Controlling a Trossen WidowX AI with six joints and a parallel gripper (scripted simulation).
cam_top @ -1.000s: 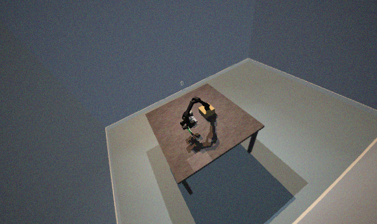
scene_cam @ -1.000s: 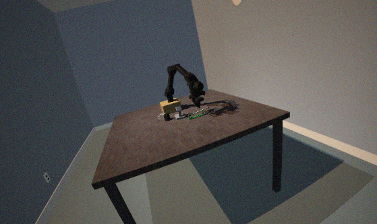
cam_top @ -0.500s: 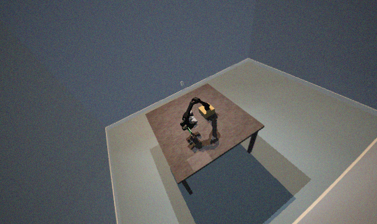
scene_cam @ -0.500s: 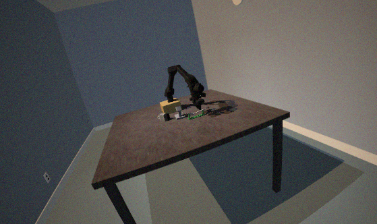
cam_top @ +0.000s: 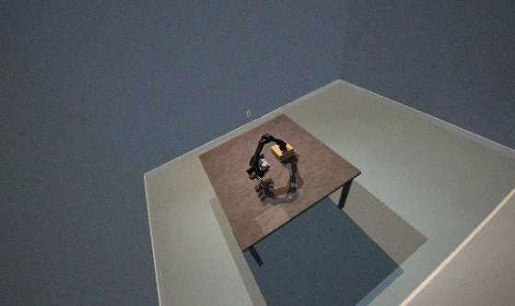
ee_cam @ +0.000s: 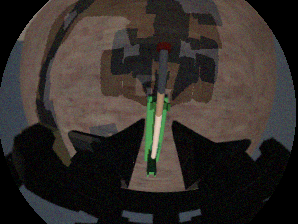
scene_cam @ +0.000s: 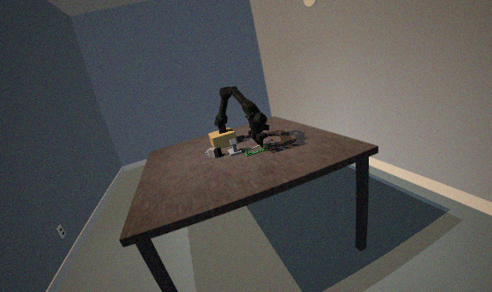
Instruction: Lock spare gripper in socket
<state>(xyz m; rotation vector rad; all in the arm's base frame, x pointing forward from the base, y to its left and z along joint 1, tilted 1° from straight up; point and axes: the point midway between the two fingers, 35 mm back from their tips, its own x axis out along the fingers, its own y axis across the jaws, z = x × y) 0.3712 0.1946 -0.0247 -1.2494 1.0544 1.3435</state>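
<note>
Now: gripper tip 40 mm to the left of the green strip and 10 mm above it. Also, from my gripper tip: grey post 90 mm behind, 160 mm to the right, 20 mm above; spare gripper 130 mm behind, 310 mm to the right.
</note>
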